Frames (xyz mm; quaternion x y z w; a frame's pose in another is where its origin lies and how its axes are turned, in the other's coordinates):
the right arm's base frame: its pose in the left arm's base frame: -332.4 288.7 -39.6 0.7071 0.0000 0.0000 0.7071
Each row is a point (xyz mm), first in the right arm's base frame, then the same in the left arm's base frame.
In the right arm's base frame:
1: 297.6 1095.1 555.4
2: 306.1 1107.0 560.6
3: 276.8 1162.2 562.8
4: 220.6 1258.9 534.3
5: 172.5 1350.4 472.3
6: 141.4 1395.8 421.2
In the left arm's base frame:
1: -34.8 -266.7 1055.5
2: -26.3 -271.9 1067.4
3: -55.6 -274.1 1122.6
4: -111.8 -245.6 1219.3
5: -159.9 -183.6 1310.8
6: -191.0 -132.5 1356.2

